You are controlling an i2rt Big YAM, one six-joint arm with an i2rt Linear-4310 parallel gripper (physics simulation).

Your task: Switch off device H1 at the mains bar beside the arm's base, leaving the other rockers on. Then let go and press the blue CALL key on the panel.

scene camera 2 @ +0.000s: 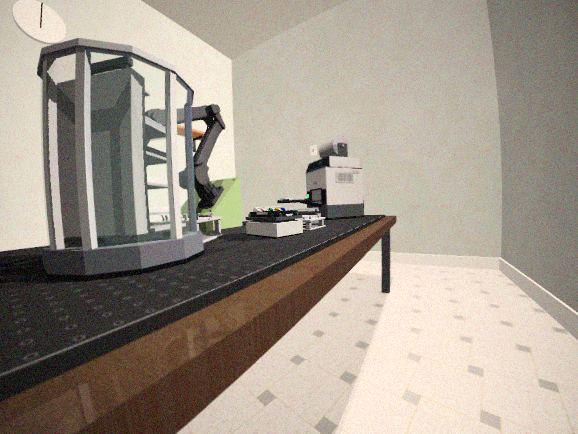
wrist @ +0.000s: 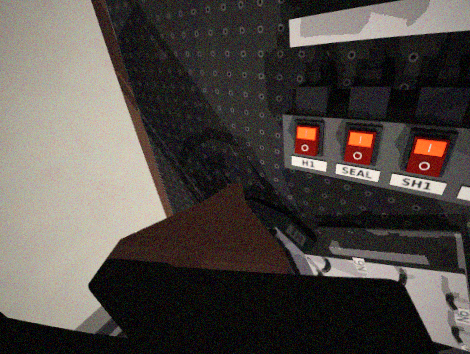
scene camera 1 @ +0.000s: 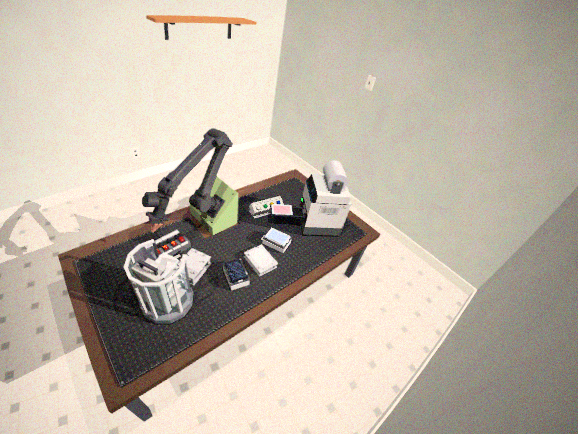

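Where they show: gripper, fingertip midpoint: (wrist: 236, 192) (scene camera 1: 152, 231); arm's base at its link origin: (scene camera 2: 212, 198) (scene camera 1: 215, 206).
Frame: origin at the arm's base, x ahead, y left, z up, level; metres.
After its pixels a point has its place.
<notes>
The grey mains bar (wrist: 387, 154) @(x 0.024, y -0.342, z -0.094 m) (scene camera 1: 170, 244) @(x 0.016, y -0.325, z -0.083 m) lies on the black mat next to the arm's base. In the wrist view its red rockers H1 (wrist: 306, 140) @(x 0.011, y -0.413, z -0.084 m), SEAL (wrist: 359, 146) @(x 0.014, y -0.364, z -0.084 m) and SH1 (wrist: 428, 155) @(x 0.017, y -0.313, z -0.084 m) all glow orange at the top. My gripper (wrist: 236, 192) @(x -0.011, y -0.405, z 0.042 m) (scene camera 1: 155, 226) @(x -0.011, y -0.405, z 0.042 m) is shut and empty. Its brown tip hangs above the mat near the table's back edge, to the left of and below the H1 rocker in the wrist view, not touching it. The white key panel (scene camera 1: 261, 207) @(x 0.133, y 0.260, z -0.066 m) with the blue key (scene camera 1: 279, 202) @(x 0.180, y 0.395, z -0.065 m) sits right of the green arm base (scene camera 1: 226, 207) @(x 0.073, y 0.024, z 0.025 m).
A tall glazed carousel tower (scene camera 1: 158, 280) @(x 0.356, y -0.568, z 0.164 m) (scene camera 2: 116, 154) @(x 0.370, y -0.597, z 0.030 m) stands just in front of the mains bar. A white plate rack (wrist: 418, 282) @(x 0.156, y -0.295, z -0.074 m) lies below the bar. Three well plates (scene camera 1: 260, 259) @(x 0.422, y -0.031, z -0.091 m) lie mid-table and a white device (scene camera 1: 326, 212) @(x 0.522, y 0.409, z 0.072 m) at the right. The table's brown edge (wrist: 128, 99) @(x -0.039, y -0.857, z -0.146 m) runs close by.
</notes>
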